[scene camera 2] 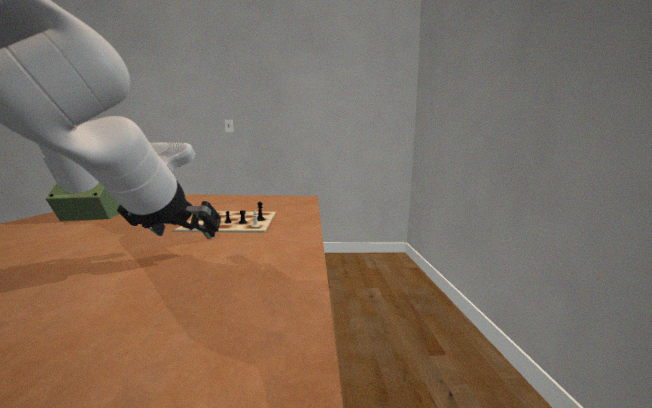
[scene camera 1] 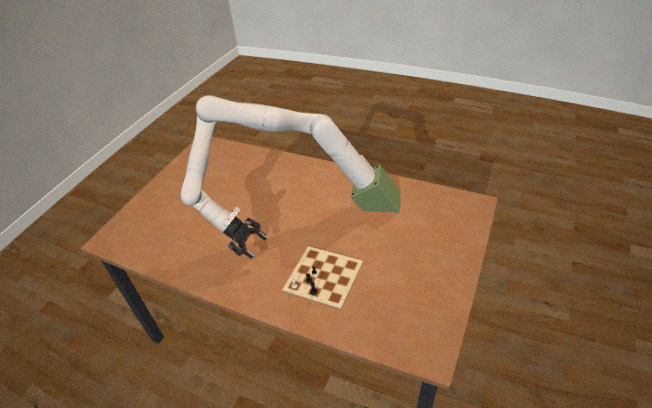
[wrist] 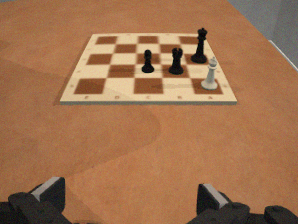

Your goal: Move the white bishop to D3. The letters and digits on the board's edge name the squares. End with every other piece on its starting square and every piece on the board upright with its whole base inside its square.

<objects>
chessboard: scene camera 2; scene camera 1; wrist 109, 72
same spot on chessboard: (scene camera 1: 336, 273) = (scene camera 2: 229, 216)
</objects>
